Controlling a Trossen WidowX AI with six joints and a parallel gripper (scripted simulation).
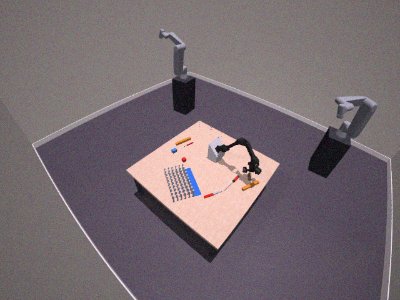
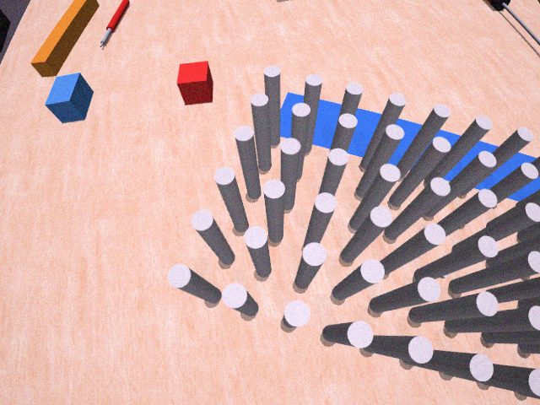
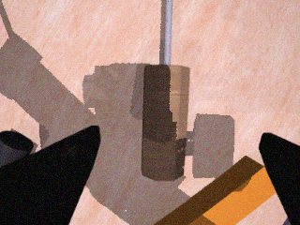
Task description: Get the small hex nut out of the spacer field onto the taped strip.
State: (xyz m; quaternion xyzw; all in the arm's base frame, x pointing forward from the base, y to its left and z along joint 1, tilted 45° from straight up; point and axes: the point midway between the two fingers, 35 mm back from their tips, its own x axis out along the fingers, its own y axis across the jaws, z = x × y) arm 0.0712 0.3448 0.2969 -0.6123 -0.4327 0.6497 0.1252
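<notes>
The long tool is 10 cm behind my gripper tip, 7 cm below it and 4 cm to the right of it. From my gripper tip the other things lie so: hex nut: 56 cm to the right, 55 cm ahead, 7 cm below; blue taped strip: 50 cm to the right, 40 cm ahead, 8 cm below; red cube: 75 cm to the right, 21 cm ahead, 6 cm below.
</notes>
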